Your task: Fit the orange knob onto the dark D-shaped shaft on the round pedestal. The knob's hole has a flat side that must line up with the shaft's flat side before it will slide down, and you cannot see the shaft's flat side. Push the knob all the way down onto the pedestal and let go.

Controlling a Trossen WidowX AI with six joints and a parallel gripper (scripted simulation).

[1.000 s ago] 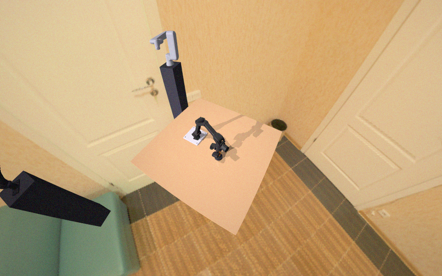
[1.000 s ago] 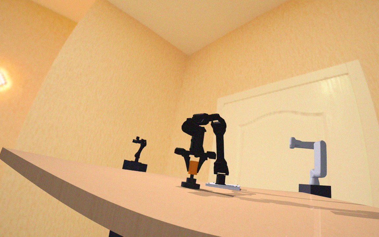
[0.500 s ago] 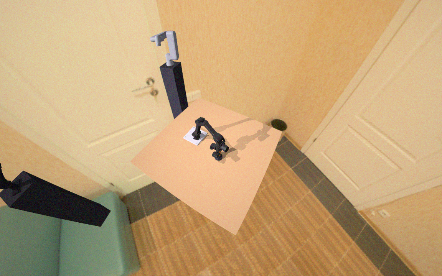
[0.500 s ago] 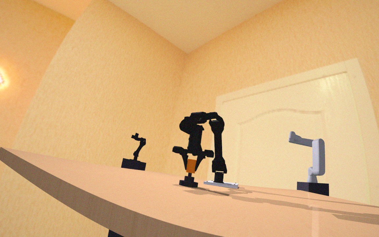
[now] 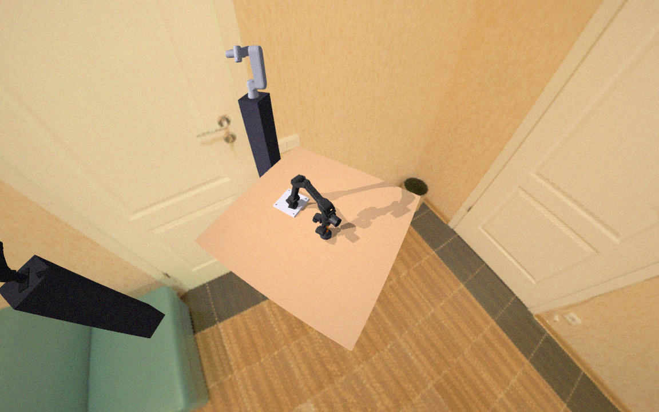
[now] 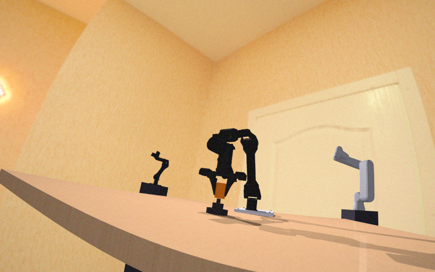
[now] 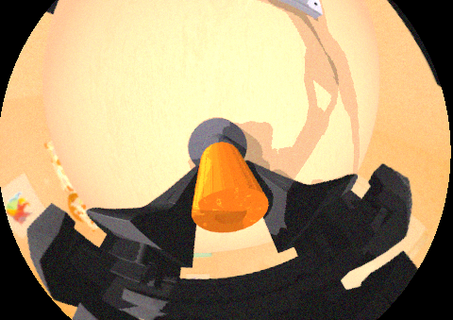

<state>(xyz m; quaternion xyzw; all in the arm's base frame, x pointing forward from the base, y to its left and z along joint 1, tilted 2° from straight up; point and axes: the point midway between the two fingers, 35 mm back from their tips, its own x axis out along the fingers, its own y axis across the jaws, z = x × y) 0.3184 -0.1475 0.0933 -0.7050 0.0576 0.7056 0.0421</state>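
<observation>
My gripper tip is now 20 mm below the orange knob. From my gripper tip the other things lie so: round pedestal: 40 mm below.
</observation>
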